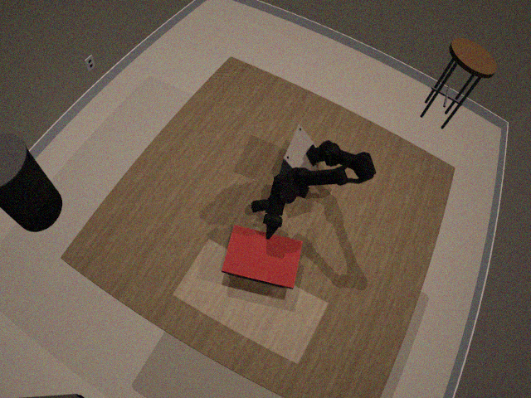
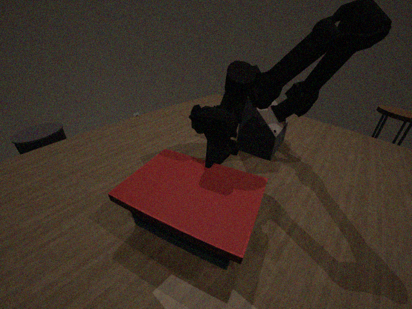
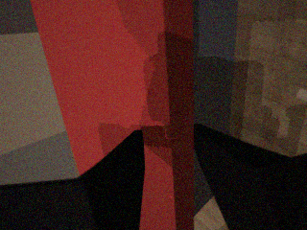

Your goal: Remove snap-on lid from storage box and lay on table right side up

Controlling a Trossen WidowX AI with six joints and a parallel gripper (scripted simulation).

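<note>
Now: gripper tip 70 mm short of the red lid and 20 mm to the right of it. The rest, counted from my gripper tip: storage box 70 mm ahead, 40 mm below, 20 mm to the left.
</note>
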